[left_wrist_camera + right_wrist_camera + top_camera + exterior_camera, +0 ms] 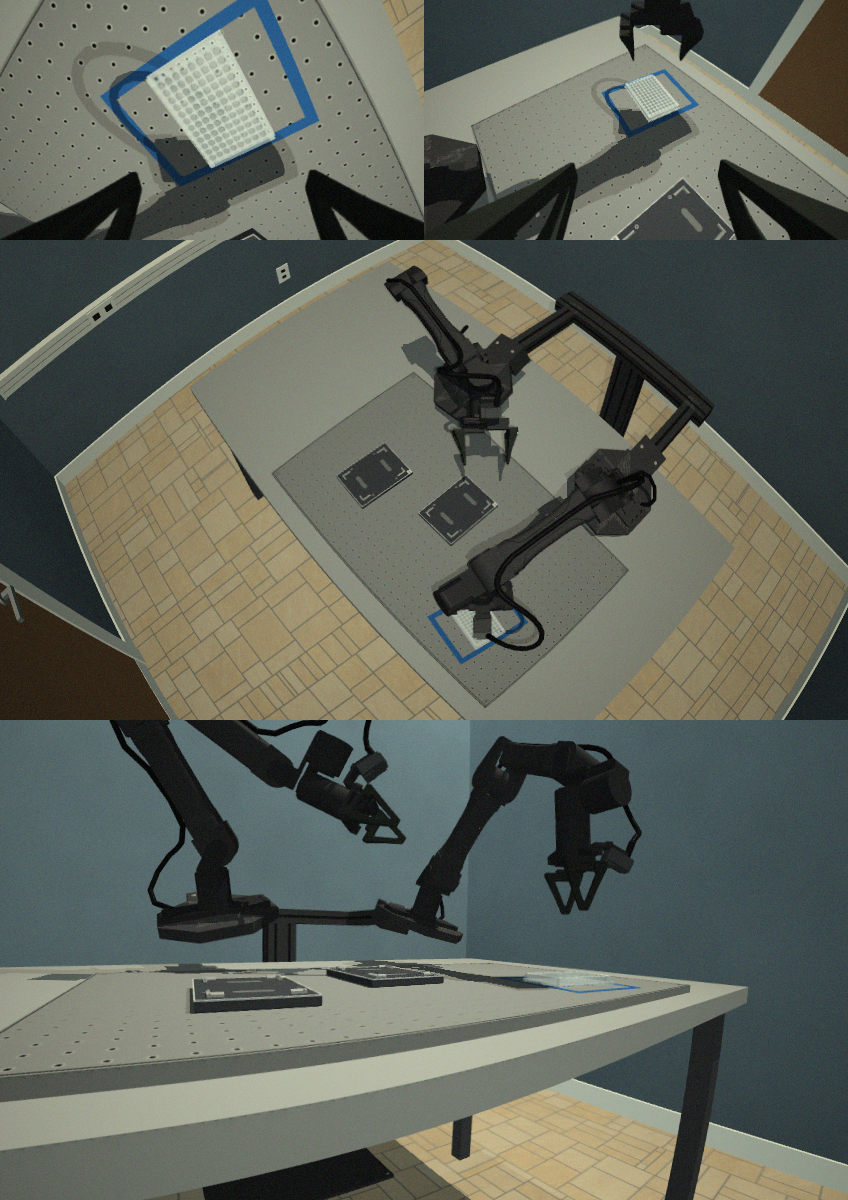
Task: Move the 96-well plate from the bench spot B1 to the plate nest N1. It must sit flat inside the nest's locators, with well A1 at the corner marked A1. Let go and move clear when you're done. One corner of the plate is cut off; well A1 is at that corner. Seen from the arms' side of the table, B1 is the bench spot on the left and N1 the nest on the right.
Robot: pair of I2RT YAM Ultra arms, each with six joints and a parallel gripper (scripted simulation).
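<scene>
Right now my left hand is 120 mm above the 96-well plate. Also, from my left hand: A1 label (270 mm behind, 180 mm to the right, 110 mm below).
</scene>
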